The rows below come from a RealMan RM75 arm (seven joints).
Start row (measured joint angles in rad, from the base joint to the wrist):
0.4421 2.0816 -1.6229 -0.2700 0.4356 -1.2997 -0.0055
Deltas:
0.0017 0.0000 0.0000 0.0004 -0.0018 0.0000 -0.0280
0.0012 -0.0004 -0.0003 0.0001 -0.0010 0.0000 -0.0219
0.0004 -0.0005 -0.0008 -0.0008 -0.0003 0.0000 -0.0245
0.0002 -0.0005 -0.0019 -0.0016 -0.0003 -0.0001 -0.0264
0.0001 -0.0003 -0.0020 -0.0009 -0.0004 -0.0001 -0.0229
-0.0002 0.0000 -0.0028 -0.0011 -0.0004 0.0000 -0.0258
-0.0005 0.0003 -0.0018 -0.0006 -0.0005 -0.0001 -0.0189
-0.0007 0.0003 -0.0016 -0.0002 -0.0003 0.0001 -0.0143
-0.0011 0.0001 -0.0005 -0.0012 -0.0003 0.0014 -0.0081
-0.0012 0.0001 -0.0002 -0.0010 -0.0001 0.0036 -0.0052
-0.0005 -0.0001 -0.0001 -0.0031 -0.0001 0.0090 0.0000
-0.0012 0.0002 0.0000 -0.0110 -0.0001 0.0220 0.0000
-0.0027 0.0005 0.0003 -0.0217 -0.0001 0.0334 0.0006
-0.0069 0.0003 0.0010 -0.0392 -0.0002 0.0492 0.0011
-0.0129 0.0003 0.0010 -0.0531 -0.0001 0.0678 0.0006
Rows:
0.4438 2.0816 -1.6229 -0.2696 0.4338 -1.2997 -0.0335
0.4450 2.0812 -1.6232 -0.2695 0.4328 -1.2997 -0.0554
0.4454 2.0807 -1.6240 -0.2703 0.4325 -1.2997 -0.0799
0.4456 2.0802 -1.6259 -0.2719 0.4322 -1.2998 -0.1063
0.4457 2.0799 -1.6279 -0.2728 0.4318 -1.2999 -0.1292
0.4455 2.0799 -1.6307 -0.2739 0.4314 -1.2999 -0.1550
0.4450 2.0802 -1.6325 -0.2745 0.4309 -1.3000 -0.1739
0.4443 2.0805 -1.6341 -0.2747 0.4306 -1.2999 -0.1882
0.4432 2.0806 -1.6346 -0.2759 0.4303 -1.2985 -0.1963
0.4420 2.0807 -1.6348 -0.2769 0.4302 -1.2949 -0.2015
0.4415 2.0806 -1.6349 -0.2800 0.4301 -1.2859 -0.2015
0.4403 2.0808 -1.6349 -0.2910 0.4300 -1.2639 -0.2015
0.4376 2.0813 -1.6346 -0.3127 0.4299 -1.2305 -0.2009
0.4307 2.0816 -1.6336 -0.3519 0.4297 -1.1813 -0.1998
0.4178 2.0819 -1.6326 -0.4050 0.4296 -1.1135 -0.1992

